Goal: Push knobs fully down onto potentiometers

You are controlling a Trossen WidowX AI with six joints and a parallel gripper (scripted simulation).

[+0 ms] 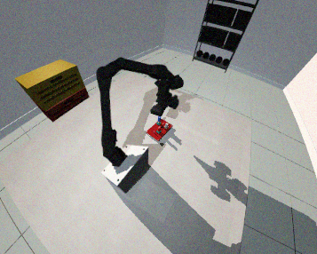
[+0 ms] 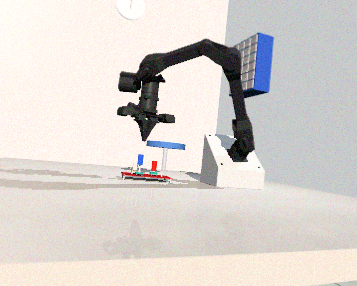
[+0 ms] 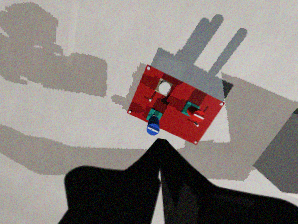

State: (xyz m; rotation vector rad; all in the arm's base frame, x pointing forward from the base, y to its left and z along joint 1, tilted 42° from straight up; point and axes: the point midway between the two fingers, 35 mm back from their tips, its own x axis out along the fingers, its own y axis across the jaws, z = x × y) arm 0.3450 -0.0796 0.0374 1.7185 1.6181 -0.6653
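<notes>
Now: the blue knob 6 cm below my gripper tip, 1 cm to the left of it and 1 cm ahead of it. From my gripper tip the other things lie so: red knob: 7 cm below, 5 cm behind, 2 cm to the right.
</notes>
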